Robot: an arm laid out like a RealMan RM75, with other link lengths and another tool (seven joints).
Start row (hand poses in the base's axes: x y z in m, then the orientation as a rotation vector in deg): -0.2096 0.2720 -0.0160 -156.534 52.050 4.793
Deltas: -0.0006 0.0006 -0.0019 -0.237 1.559 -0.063; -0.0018 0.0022 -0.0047 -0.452 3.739 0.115; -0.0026 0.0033 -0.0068 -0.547 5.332 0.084; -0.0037 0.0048 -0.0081 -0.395 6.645 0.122; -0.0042 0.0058 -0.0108 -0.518 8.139 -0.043; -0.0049 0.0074 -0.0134 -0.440 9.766 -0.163; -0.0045 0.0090 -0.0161 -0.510 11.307 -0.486; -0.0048 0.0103 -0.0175 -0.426 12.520 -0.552; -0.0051 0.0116 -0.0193 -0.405 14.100 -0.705; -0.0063 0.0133 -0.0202 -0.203 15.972 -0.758; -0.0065 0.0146 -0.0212 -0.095 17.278 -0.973; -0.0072 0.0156 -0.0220 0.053 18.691 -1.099
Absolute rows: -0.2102 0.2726 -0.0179 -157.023 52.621 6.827; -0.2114 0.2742 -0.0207 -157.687 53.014 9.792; -0.2122 0.2753 -0.0228 -158.008 53.494 11.967; -0.2133 0.2768 -0.0241 -158.068 53.730 13.871; -0.2138 0.2778 -0.0268 -158.289 54.366 15.889; -0.2145 0.2794 -0.0294 -158.333 54.907 18.187; -0.2141 0.2810 -0.0321 -158.381 55.745 20.278; -0.2144 0.2823 -0.0335 -158.360 56.097 22.016; -0.2147 0.2836 -0.0353 -158.359 56.669 24.241; -0.2159 0.2853 -0.0362 -158.216 57.103 26.970; -0.2161 0.2866 -0.0372 -158.034 57.657 28.832; -0.2168 0.2876 -0.0380 -157.839 58.090 30.879
